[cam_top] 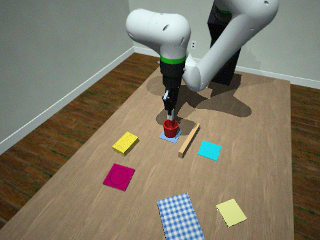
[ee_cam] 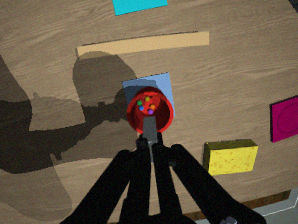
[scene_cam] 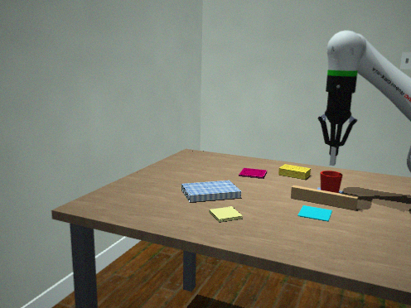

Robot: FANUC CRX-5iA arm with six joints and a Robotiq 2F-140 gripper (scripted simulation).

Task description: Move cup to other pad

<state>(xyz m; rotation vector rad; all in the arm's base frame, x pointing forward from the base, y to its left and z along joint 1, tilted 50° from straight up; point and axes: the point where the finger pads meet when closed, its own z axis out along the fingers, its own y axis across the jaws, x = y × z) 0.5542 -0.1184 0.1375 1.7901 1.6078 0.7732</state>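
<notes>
My hand is 120 mm above the red cup. Round my hand: yellow sponge 150 mm ahead, 170 mm to the right, 120 mm below; then cyan pad 30 mm ahead, 210 mm to the left, 150 mm below; then wooden rail 20 mm ahead, 110 mm to the left, 130 mm below.
</notes>
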